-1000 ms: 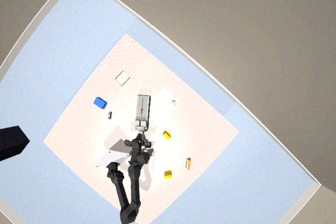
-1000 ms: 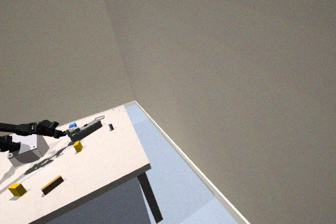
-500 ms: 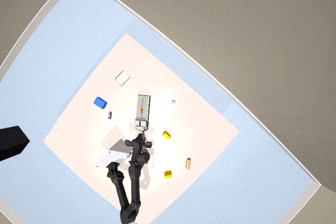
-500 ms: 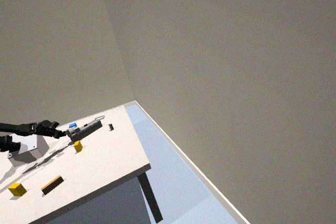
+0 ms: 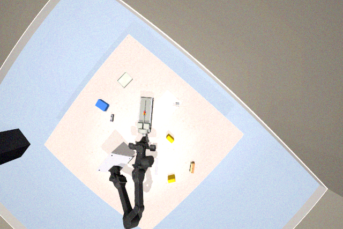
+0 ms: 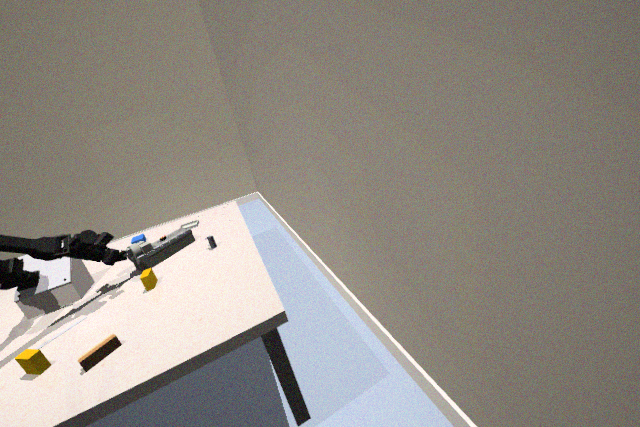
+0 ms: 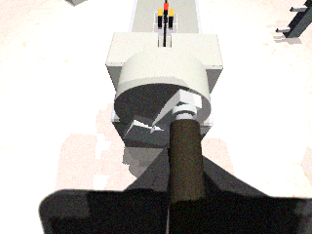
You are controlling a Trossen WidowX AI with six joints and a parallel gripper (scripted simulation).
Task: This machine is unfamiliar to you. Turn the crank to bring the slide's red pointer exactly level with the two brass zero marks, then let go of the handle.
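The crank lies 2 cm above my gripper tip. Round my gripper tip: blue block (42 cm to the left, 11 cm behind, 7 cm below); then dark brown crank handle (3 cm above, 1 cm to the right, 1 cm behind); then red pointer (13 cm to the left, 13 cm ahead).
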